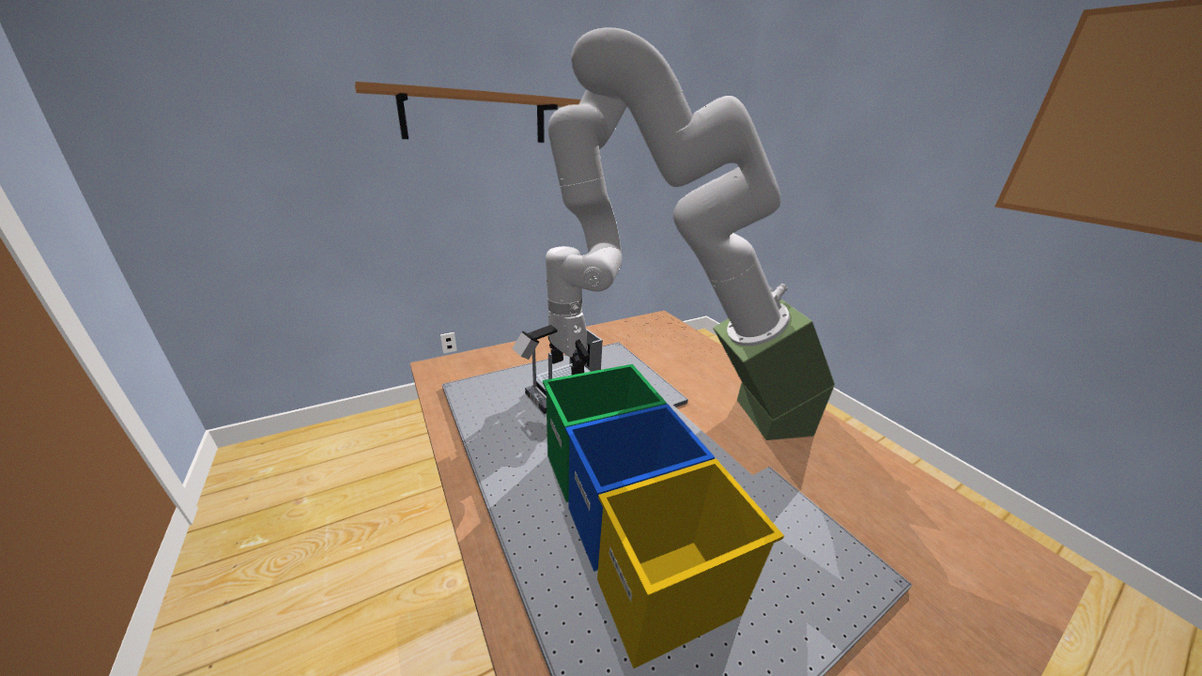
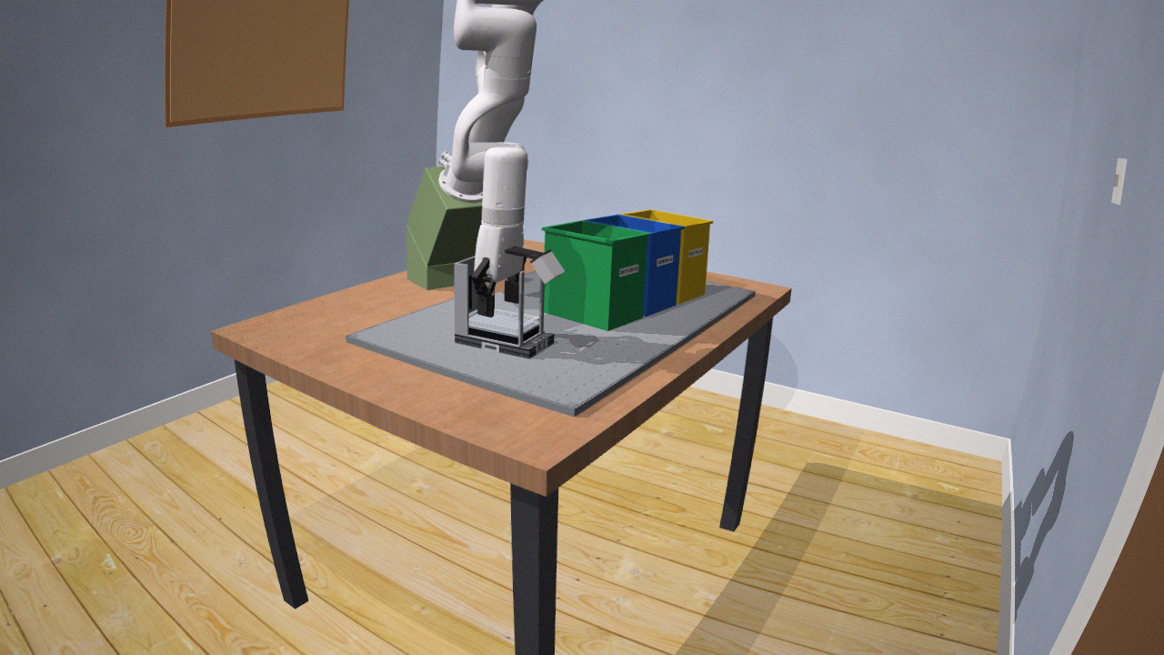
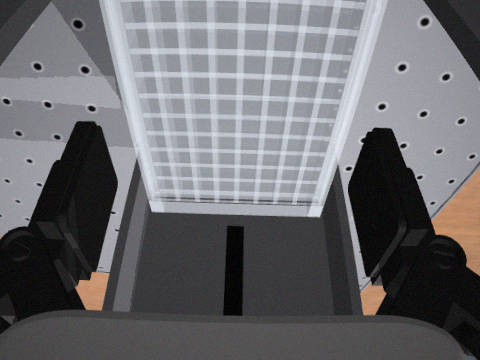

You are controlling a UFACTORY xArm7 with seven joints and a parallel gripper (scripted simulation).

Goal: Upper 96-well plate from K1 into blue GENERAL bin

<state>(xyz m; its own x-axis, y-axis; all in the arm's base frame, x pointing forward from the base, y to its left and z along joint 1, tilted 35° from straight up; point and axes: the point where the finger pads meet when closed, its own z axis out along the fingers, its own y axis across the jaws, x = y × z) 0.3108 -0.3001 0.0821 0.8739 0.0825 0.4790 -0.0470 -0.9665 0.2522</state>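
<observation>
My hand is 3 cm above the clear 96-well plate. Also, from my hand: back wall 6 cm behind, 1 cm above; then green bin 9 cm ahead, 24 cm to the left, 2 cm above; then dark plate 5 cm below.
</observation>
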